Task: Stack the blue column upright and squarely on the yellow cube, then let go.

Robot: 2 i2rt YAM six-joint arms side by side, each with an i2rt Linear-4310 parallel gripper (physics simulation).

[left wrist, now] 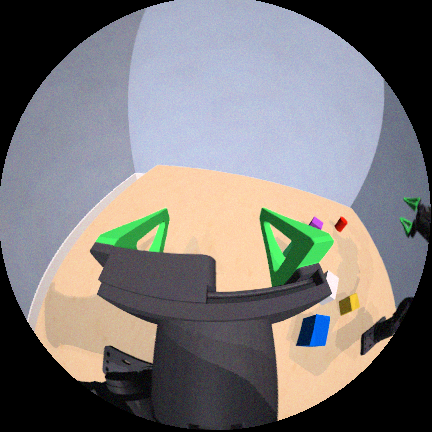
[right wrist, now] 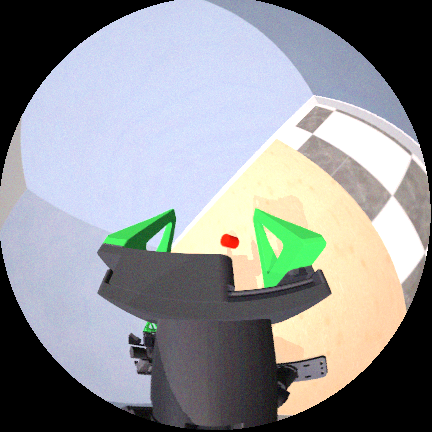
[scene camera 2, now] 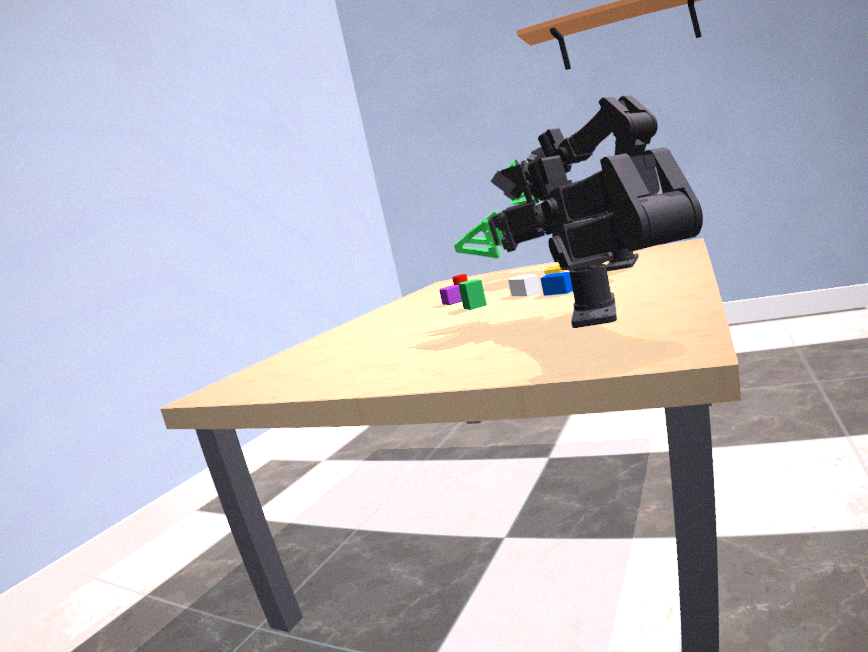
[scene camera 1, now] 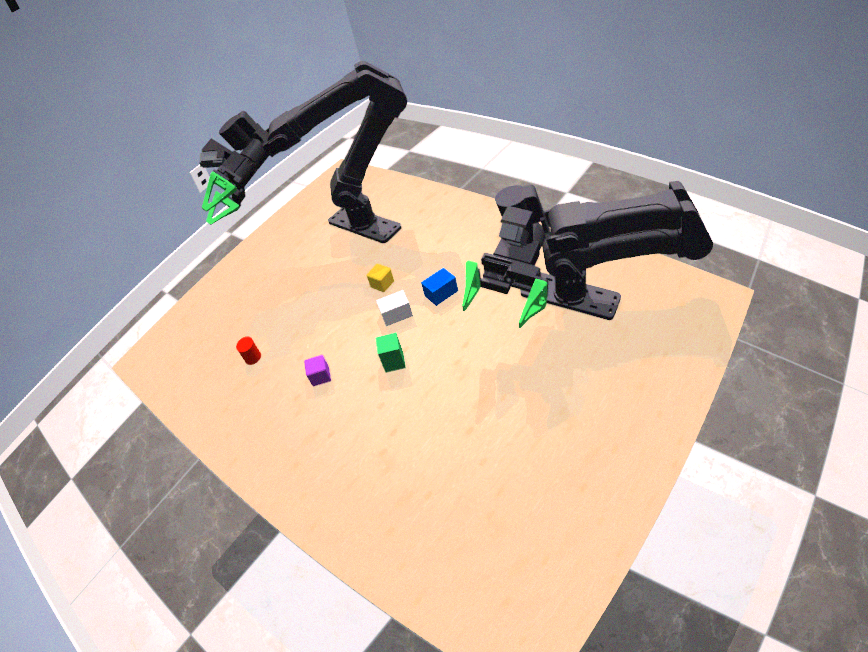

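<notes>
The blue column point(scene camera 1: 439, 287) point(scene camera 2: 556, 284) point(left wrist: 313, 330) lies on its side on the table. The yellow cube point(scene camera 1: 380, 277) point(scene camera 2: 552, 269) point(left wrist: 349, 304) sits on the table, apart from the column, to its left in scene camera 1; in scene camera 2 it is mostly hidden behind the column. My left gripper point(scene camera 1: 491, 317) point(left wrist: 213, 212) is open and empty, above the table, to the right of the blue column in scene camera 1. My right gripper point(scene camera 1: 210, 214) point(right wrist: 214, 213) is open and empty, high at the upper left of scene camera 1, far from both objects.
A white block point(scene camera 1: 394, 308) point(scene camera 2: 523, 284) lies near the yellow cube and blue column. A green block point(scene camera 1: 390, 352) point(scene camera 2: 472, 294), a purple cube point(scene camera 1: 317, 370) point(scene camera 2: 450, 294) and a red cylinder point(scene camera 1: 248, 350) point(right wrist: 229, 241) stand farther off on the table point(scene camera 1: 449, 491).
</notes>
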